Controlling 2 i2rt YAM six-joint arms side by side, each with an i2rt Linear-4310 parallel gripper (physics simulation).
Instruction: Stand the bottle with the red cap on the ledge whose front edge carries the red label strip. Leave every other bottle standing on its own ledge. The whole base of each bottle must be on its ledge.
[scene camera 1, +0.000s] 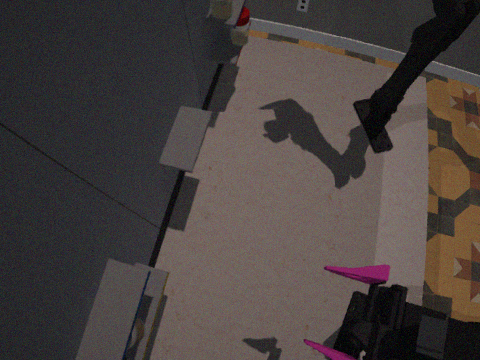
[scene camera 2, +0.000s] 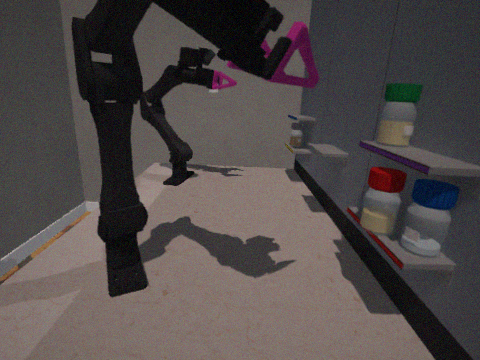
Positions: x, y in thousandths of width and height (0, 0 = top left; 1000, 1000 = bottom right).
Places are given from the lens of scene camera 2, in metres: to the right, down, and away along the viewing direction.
my right gripper (scene camera 2: 616, 215): 0.08, -0.15, 0.38
red-capped bottle (scene camera 2: 795, 565): 0.23, 0.04, 0.42
blue-capped bottle (scene camera 2: 891, 612): 0.26, 0.06, 0.36
